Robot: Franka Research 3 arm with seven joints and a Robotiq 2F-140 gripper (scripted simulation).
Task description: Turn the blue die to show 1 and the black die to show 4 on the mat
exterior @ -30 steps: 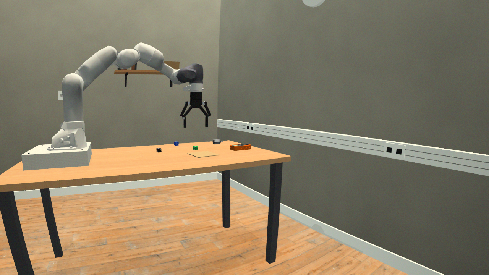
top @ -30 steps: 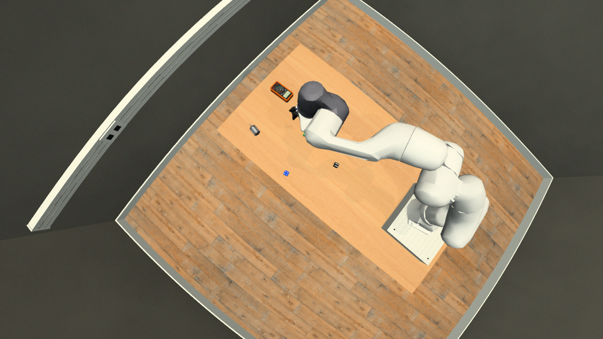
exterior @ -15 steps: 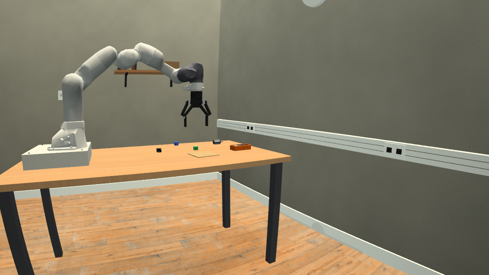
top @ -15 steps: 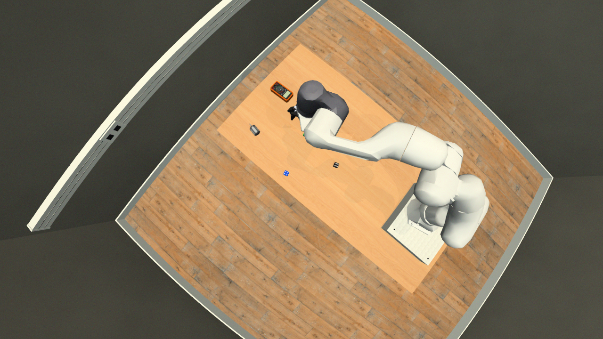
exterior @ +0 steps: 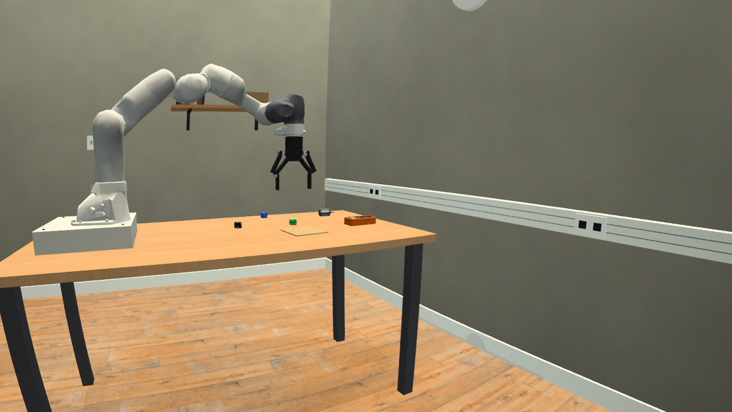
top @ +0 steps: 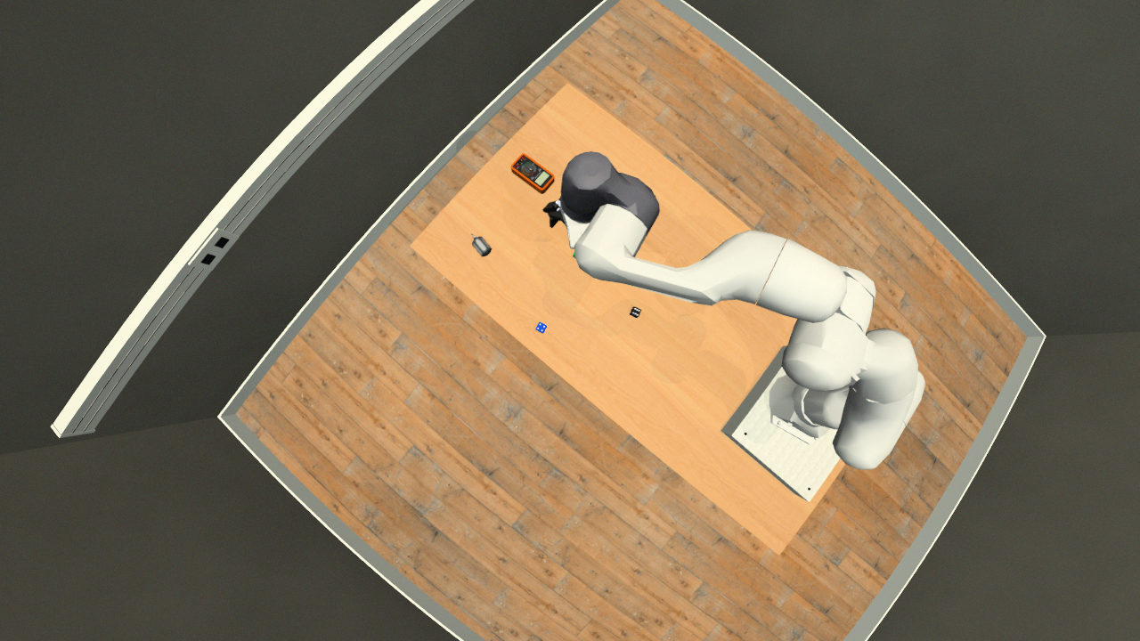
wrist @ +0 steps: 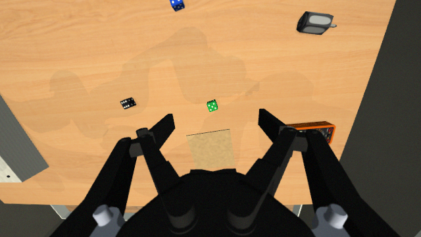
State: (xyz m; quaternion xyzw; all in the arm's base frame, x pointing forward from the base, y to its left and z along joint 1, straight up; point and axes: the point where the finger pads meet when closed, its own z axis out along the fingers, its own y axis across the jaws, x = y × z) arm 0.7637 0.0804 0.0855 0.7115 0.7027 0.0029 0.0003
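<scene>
Now: the green die 150 mm below my hand, 10 mm to the right of it and 10 mm behind it. The rest, counted from my hand: tan mat 170 mm to the right, 160 mm below, 20 mm behind; then blue die 220 mm to the left, 150 mm below, 70 mm behind; then black die 250 mm behind, 150 mm below, 10 mm to the left.
</scene>
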